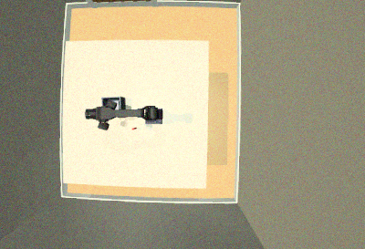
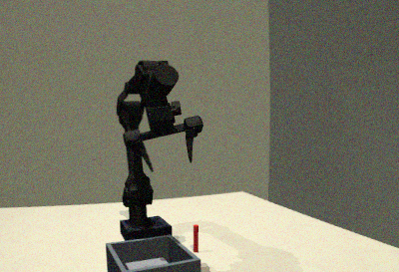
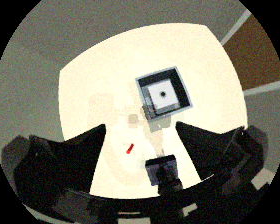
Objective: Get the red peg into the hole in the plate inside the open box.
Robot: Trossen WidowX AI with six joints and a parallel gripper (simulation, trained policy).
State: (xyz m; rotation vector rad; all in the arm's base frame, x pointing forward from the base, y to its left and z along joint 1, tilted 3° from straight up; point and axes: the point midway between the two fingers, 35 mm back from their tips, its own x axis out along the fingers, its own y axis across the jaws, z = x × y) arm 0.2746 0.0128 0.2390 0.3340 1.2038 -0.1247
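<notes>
Right now the red peg is 23 cm below my gripper tip, 11 cm to the left of it and 10 cm behind it. Round my gripper tip: light plate: 22 cm below, 8 cm to the right, 7 cm ahead; then dark-grey box: 24 cm below, 8 cm to the right, 7 cm ahead.
</notes>
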